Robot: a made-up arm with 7 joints. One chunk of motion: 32 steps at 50 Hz.
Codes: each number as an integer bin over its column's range. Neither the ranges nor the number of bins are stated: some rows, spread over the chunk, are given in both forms.
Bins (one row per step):
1: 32 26 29 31 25 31 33
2: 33 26 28 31 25 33 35
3: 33 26 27 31 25 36 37
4: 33 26 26 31 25 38 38
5: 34 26 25 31 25 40 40
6: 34 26 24 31 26 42 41
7: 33 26 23 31 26 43 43
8: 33 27 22 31 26 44 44
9: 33 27 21 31 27 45 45
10: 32 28 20 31 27 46 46
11: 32 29 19 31 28 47 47
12: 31 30 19 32 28 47 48
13: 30 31 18 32 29 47 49
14: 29 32 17 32 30 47 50
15: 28 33 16 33 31 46 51
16: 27 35 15 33 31 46 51
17: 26 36 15 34 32 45 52
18: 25 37 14 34 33 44 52
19: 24 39 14 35 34 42 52
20: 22 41 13 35 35 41 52
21: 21 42 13 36 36 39 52
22: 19 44 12 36 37 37 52
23: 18 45 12 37 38 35 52
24: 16 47 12 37 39 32 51
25: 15 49 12 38 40 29 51
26: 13 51 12 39 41 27 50
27: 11 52 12 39 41 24 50
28: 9 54 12 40 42 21 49
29: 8 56 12 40 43 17 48
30: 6 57 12 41 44 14 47
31: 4 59 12 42 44 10 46
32: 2 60 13 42 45 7 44
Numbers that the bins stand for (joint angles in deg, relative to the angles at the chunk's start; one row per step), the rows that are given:
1: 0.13 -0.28 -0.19 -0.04 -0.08 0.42 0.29
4: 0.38 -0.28 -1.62 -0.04 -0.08 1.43 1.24
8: 0.38 0.14 -3.53 -0.04 0.24 2.29 2.39
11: 0.13 0.97 -4.96 -0.04 0.88 2.72 2.97
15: -0.89 2.62 -6.39 0.15 1.83 2.58 3.73
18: -1.65 4.28 -7.34 0.24 2.47 2.29 3.92
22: -3.18 7.17 -8.30 0.44 3.74 1.29 3.92
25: -4.20 9.24 -8.30 0.63 4.69 0.14 3.73
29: -5.98 12.13 -8.30 0.82 5.65 -1.59 3.16
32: -7.51 13.79 -7.82 1.01 6.28 -3.02 2.39
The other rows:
2: 0.38 -0.28 -0.67 -0.04 -0.08 0.71 0.67
3: 0.38 -0.28 -1.15 -0.04 -0.08 1.14 1.05
5: 0.64 -0.28 -2.10 -0.04 -0.08 1.72 1.63
6: 0.64 -0.28 -2.58 -0.04 0.24 2.00 1.82
7: 0.38 -0.28 -3.05 -0.04 0.24 2.15 2.20
9: 0.38 0.14 -4.01 -0.04 0.56 2.43 2.58
10: 0.13 0.55 -4.48 -0.04 0.56 2.58 2.78
12: -0.13 1.38 -4.96 0.05 0.88 2.72 3.16
13: -0.38 1.79 -5.44 0.05 1.19 2.72 3.35
14: -0.64 2.21 -5.91 0.05 1.51 2.72 3.54
16: -1.15 3.45 -6.87 0.15 1.83 2.58 3.73
17: -1.40 3.86 -6.87 0.24 2.15 2.43 3.92
19: -1.91 5.10 -7.34 0.34 2.79 2.00 3.92
20: -2.42 5.93 -7.82 0.34 3.10 1.86 3.92
21: -2.67 6.34 -7.82 0.44 3.42 1.57 3.92
23: -3.44 7.58 -8.30 0.53 4.06 1.00 3.92
24: -3.95 8.41 -8.30 0.53 4.38 0.57 3.73
26: -4.71 10.07 -8.30 0.72 5.01 -0.15 3.54
27: -5.22 10.48 -8.30 0.72 5.01 -0.58 3.54
28: -5.73 11.31 -8.30 0.82 5.33 -1.01 3.35
30: -6.49 12.55 -8.30 0.91 5.97 -2.02 2.97
31: -7.00 13.38 -8.30 1.01 5.97 -2.59 2.78

